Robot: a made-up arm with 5 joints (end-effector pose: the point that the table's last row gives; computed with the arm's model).
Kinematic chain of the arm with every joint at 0, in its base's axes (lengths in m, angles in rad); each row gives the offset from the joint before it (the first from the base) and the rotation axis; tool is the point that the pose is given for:
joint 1: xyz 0 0 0.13 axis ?
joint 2: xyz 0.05 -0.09 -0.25 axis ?
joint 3: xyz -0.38 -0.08 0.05 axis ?
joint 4: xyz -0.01 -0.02 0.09 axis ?
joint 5: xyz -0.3 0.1 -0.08 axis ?
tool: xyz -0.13 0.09 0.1
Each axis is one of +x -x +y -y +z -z.
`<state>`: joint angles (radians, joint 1 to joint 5).
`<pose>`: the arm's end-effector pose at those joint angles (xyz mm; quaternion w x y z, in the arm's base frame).
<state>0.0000 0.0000 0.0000 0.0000 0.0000</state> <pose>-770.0 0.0 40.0 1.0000 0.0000 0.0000 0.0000</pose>
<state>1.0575 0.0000 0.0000 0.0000 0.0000</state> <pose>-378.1 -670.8 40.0 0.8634 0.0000 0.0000 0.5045</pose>
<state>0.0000 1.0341 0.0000 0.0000 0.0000</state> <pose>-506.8 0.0 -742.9 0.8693 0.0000 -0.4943 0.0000</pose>
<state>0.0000 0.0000 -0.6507 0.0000 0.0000</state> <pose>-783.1 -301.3 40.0 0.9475 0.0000 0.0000 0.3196</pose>
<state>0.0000 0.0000 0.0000 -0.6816 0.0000</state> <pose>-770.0 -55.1 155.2 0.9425 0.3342 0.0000 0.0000</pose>
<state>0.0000 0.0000 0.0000 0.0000 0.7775</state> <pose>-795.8 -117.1 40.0 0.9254 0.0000 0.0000 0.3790</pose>
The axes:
joint 1: +z
joint 2: -y
joint 3: -z
joint 4: -x
joint 5: +z

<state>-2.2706 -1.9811 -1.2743 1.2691 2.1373</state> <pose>-633.4 -10.7 217.0 0.6924 0.1981 -0.3184 0.6164</pose>
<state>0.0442 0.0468 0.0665 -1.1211 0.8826</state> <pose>-792.9 -187.8 40.2 0.7637 0.4706 -0.2507 0.3640</pose>
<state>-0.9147 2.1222 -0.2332 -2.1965 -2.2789</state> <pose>-188.4 -282.2 -677.3 0.7894 0.5160 -0.0242 -0.3316</pose>
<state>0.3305 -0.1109 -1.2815 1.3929 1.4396</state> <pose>-216.8 -676.9 94.2 0.0259 -0.5986 -0.0396 0.7997</pose>
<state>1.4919 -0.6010 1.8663 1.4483 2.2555</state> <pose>-123.0 -75.3 214.4 0.3572 -0.2763 0.8011 0.3928</pose>
